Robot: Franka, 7 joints.
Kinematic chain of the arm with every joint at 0, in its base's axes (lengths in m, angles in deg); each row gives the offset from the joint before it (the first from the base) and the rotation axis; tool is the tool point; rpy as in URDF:
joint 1: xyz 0 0 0.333 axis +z
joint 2: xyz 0 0 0 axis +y
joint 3: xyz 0 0 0.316 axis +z
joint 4: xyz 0.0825 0 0 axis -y
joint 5: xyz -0.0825 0 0.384 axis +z
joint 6: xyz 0 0 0 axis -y
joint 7: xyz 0.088 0 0 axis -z
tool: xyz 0 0 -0.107 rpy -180 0 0
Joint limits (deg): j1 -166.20..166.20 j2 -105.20..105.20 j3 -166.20..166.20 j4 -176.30..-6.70 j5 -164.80..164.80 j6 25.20..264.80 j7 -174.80..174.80
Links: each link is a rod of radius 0.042 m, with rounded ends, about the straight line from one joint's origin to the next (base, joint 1, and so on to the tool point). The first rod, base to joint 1, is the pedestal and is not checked.
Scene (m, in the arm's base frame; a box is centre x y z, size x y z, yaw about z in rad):
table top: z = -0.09
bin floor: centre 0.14 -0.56 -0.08 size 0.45 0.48 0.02 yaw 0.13
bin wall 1: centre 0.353 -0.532 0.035 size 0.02 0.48 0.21 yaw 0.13
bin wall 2: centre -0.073 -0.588 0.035 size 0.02 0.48 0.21 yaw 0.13
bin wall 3: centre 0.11 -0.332 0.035 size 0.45 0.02 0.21 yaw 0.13
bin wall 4: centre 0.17 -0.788 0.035 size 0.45 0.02 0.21 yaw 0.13
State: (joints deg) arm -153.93 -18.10 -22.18 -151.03 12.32 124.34 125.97
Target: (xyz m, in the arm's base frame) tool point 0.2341 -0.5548 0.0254
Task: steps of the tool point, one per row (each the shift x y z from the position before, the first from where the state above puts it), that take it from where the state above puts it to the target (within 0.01 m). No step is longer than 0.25 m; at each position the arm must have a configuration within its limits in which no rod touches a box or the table.
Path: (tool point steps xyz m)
1: 0.0002 -0.1550 0.0053
2: 0.0696 -0.1613 -0.0042
3: 0.1403 -0.1324 -0.0112
4: 0.1940 -0.0721 -0.0128
5: 0.2171 0.0076 -0.0083
6: 0.0020 -0.0156 -0.0859
7: 0.0002 -0.0007 -0.0928
8: -0.0022 0.0163 -0.0967

